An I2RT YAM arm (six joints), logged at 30 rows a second.
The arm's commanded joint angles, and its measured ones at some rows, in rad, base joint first. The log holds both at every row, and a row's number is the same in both.
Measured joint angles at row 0:
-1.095 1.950 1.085 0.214 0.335 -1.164
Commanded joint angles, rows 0 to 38:
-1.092 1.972 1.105 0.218 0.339 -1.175
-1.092 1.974 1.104 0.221 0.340 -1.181
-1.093 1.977 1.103 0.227 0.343 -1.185
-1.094 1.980 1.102 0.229 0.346 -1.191
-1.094 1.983 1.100 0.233 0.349 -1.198
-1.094 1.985 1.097 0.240 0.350 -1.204
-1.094 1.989 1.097 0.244 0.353 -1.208
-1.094 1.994 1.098 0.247 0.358 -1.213
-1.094 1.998 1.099 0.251 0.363 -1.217
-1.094 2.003 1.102 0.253 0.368 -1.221
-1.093 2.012 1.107 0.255 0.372 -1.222
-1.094 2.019 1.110 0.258 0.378 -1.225
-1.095 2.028 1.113 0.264 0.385 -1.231
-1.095 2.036 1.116 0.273 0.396 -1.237
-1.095 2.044 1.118 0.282 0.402 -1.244
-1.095 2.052 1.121 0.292 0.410 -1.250
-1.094 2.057 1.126 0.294 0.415 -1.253
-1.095 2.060 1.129 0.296 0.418 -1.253
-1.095 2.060 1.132 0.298 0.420 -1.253
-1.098 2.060 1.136 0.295 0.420 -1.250
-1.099 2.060 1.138 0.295 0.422 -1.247
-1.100 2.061 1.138 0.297 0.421 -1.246
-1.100 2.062 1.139 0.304 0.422 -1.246
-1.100 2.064 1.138 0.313 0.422 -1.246
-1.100 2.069 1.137 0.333 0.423 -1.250
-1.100 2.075 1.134 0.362 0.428 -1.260
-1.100 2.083 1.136 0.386 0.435 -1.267
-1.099 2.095 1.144 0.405 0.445 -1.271
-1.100 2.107 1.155 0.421 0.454 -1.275
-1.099 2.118 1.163 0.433 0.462 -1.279
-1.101 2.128 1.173 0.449 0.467 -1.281
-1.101 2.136 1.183 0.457 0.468 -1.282
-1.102 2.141 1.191 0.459 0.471 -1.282
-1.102 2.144 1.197 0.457 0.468 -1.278
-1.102 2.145 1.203 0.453 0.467 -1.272
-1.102 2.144 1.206 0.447 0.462 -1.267
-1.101 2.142 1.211 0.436 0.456 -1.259
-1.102 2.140 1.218 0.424 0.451 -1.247
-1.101 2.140 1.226 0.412 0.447 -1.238
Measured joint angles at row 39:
-1.099 2.130 1.185 0.426 0.455 -1.267
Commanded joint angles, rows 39 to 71:
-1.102 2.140 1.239 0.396 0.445 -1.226
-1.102 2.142 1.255 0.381 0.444 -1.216
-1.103 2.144 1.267 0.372 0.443 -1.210
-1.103 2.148 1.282 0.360 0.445 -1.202
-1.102 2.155 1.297 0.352 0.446 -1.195
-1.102 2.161 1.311 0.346 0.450 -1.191
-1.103 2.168 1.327 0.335 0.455 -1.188
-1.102 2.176 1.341 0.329 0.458 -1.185
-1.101 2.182 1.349 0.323 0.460 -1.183
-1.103 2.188 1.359 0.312 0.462 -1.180
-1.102 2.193 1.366 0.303 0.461 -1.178
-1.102 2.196 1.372 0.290 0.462 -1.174
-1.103 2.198 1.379 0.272 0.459 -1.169
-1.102 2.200 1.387 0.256 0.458 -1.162
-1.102 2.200 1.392 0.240 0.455 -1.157
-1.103 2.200 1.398 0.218 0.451 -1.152
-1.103 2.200 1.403 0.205 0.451 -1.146
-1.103 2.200 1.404 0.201 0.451 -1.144
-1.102 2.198 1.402 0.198 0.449 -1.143
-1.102 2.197 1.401 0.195 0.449 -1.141
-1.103 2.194 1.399 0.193 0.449 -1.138
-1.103 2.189 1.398 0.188 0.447 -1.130
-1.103 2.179 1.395 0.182 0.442 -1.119
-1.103 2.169 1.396 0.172 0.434 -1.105
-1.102 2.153 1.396 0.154 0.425 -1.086
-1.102 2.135 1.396 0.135 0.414 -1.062
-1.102 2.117 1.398 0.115 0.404 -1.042
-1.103 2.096 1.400 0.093 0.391 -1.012
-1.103 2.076 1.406 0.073 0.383 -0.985
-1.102 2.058 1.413 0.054 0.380 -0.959
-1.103 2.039 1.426 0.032 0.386 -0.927
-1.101 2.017 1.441 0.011 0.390 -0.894
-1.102 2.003 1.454 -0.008 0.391 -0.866
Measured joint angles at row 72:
-1.100 2.099 1.390 0.063 0.411 -0.997
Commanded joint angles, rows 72 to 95:
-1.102 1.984 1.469 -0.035 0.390 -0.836
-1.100 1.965 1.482 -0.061 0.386 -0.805
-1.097 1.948 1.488 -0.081 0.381 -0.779
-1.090 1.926 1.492 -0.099 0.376 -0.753
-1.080 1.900 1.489 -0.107 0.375 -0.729
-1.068 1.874 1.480 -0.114 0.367 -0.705
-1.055 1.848 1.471 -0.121 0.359 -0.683
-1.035 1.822 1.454 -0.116 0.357 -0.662
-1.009 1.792 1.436 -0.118 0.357 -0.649
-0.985 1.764 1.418 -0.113 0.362 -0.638
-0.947 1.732 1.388 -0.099 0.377 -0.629
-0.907 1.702 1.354 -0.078 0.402 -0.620
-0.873 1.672 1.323 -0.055 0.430 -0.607
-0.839 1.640 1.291 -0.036 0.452 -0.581
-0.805 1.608 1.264 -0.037 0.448 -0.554
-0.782 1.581 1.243 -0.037 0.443 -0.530
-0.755 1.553 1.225 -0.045 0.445 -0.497
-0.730 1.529 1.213 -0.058 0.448 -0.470
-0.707 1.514 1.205 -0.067 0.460 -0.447
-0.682 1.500 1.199 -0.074 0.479 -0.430
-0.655 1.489 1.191 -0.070 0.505 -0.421
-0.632 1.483 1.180 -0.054 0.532 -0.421
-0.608 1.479 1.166 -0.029 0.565 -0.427
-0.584 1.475 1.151 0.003 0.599 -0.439
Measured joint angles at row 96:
-0.625 1.508 1.180 -0.050 0.490 -0.487
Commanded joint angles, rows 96 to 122:
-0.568 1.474 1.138 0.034 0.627 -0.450
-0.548 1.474 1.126 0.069 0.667 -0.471
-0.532 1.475 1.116 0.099 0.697 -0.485
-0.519 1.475 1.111 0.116 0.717 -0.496
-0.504 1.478 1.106 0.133 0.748 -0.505
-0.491 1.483 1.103 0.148 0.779 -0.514
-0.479 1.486 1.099 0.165 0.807 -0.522
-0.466 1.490 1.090 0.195 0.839 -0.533
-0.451 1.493 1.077 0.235 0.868 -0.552
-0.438 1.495 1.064 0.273 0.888 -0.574
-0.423 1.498 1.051 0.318 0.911 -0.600
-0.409 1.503 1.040 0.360 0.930 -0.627
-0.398 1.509 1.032 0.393 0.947 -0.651
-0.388 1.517 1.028 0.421 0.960 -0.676
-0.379 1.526 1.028 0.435 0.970 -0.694
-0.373 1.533 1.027 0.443 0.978 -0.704
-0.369 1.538 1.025 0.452 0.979 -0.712
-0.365 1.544 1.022 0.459 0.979 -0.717
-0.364 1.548 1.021 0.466 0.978 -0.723
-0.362 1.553 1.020 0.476 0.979 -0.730
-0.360 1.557 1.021 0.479 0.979 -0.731
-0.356 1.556 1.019 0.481 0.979 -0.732
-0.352 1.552 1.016 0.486 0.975 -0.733
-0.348 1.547 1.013 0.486 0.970 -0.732
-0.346 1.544 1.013 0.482 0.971 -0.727
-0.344 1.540 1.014 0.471 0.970 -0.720
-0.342 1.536 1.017 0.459 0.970 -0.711
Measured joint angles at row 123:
-0.350 1.552 1.024 0.434 0.946 -0.718
